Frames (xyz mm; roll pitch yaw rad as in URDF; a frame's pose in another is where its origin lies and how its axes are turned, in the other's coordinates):
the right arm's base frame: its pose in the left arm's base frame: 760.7 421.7 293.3 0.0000 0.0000 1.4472
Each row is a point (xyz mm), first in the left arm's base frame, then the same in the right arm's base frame.
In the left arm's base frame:
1: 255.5 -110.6 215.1
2: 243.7 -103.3 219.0
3: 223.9 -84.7 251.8
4: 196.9 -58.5 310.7
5: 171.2 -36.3 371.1
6: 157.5 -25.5 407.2
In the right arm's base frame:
1: -590.5 435.7 -78.2
2: -584.7 448.3 -74.3
3: -568.7 470.3 -41.5
4: -546.0 500.3 17.4
5: -527.2 528.5 77.8
6: -518.2 543.5 113.9

